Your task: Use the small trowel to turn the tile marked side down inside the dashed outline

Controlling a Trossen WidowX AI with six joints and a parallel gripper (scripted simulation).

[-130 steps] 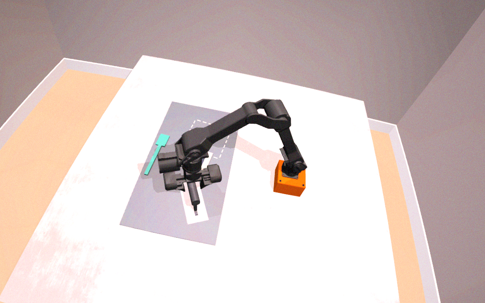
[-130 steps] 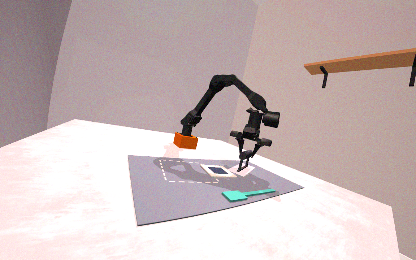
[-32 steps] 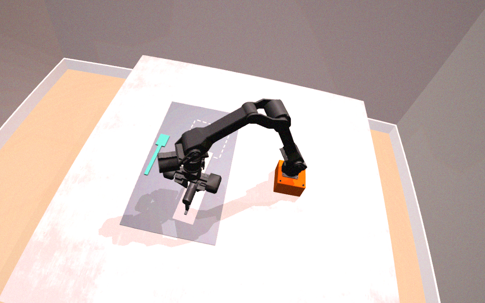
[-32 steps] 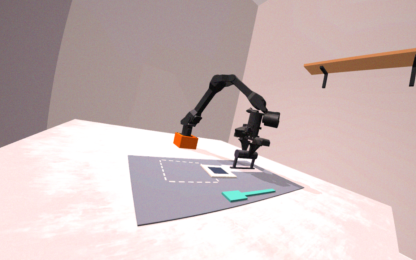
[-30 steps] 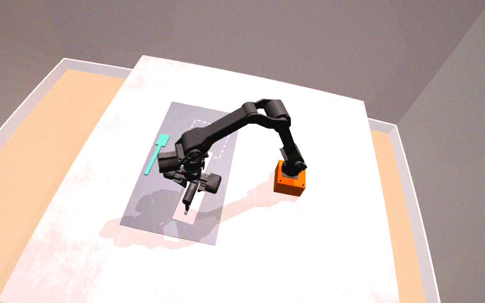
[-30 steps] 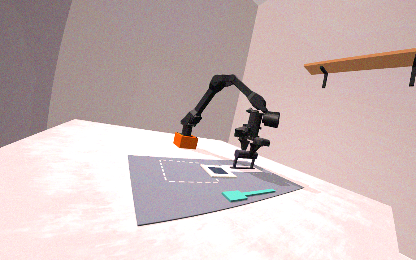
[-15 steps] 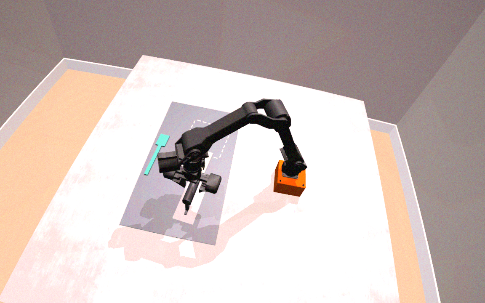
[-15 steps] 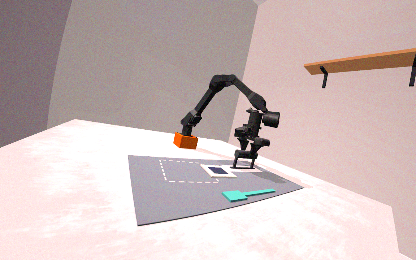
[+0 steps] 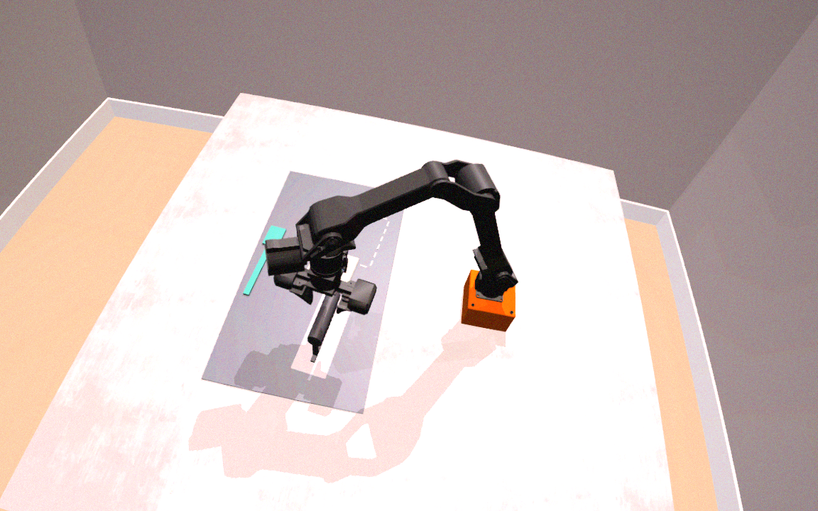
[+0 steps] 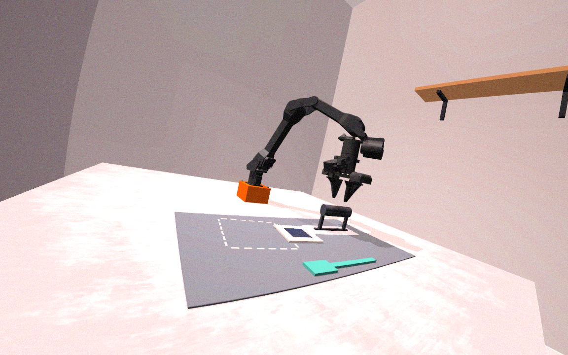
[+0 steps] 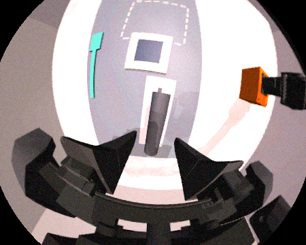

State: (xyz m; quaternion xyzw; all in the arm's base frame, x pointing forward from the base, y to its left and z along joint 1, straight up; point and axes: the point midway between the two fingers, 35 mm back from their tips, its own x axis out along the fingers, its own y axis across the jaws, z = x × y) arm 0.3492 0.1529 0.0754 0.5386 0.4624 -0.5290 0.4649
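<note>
Right now my gripper tip is 50 mm short of the grey mat, 160 mm to the left of it and 130 mm above it. Round my gripper tip: cream tile: 20 mm ahead, 170 mm to the right, 110 mm below; teal trowel: 190 mm ahead, 180 mm to the right, 110 mm below.
</note>
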